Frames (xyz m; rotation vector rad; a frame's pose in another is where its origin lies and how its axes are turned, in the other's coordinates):
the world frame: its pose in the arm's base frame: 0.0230 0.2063 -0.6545 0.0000 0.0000 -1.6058
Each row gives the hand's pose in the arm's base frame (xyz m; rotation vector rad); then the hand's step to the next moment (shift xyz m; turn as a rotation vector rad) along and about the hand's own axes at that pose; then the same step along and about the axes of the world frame.
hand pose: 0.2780 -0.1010 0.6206 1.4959 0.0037 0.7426
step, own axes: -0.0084 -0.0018 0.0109 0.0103 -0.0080 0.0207
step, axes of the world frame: 0.0133 -0.0005 -0.0040 0.0123 0.0211 -0.0002
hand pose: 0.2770 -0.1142 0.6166 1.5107 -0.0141 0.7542
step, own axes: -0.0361 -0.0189 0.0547 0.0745 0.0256 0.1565
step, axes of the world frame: 0.0621 0.0066 -0.0274 0.1062 0.1187 0.0730
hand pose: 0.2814 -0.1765 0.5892 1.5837 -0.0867 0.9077
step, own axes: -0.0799 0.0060 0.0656 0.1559 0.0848 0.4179
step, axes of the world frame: 0.0935 -0.0225 -0.0383 0.3075 0.2794 0.1831
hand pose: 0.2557 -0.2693 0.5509 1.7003 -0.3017 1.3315
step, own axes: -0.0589 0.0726 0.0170 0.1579 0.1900 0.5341
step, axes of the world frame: 0.0741 -0.0579 -0.0138 0.4534 0.2886 0.2397
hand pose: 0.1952 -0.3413 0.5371 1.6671 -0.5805 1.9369
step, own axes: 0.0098 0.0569 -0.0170 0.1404 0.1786 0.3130
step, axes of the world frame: 0.0343 -0.0489 0.0077 0.3145 0.1230 0.1885
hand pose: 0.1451 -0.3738 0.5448 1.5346 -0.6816 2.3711
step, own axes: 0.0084 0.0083 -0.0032 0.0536 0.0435 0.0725
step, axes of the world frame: 0.0064 -0.0095 0.0044 0.0762 0.0188 0.0622
